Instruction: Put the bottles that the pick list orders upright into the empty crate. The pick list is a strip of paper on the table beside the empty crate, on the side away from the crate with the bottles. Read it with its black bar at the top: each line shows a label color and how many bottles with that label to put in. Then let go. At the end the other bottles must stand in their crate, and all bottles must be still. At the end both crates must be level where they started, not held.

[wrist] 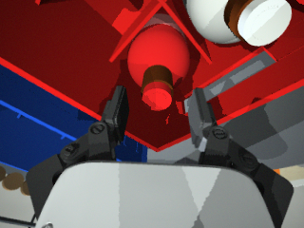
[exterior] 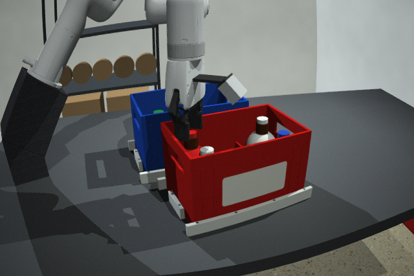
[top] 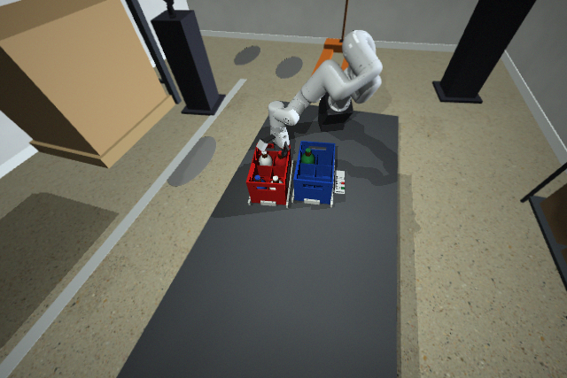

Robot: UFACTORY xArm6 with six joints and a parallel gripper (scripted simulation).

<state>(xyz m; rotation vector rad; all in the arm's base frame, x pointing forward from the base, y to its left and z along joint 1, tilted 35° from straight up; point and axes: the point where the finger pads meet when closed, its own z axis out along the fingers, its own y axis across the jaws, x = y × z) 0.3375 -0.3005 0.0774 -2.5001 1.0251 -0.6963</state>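
My gripper is now 9 cm above the red-capped bottle. The rest, counted from my hand: white-capped bottle: 18 cm ahead, 1 cm to the left, 9 cm below; green-capped bottle: 3 cm behind, 14 cm to the left, 9 cm below; red crate: 9 cm ahead, 4 cm to the right, 9 cm below.
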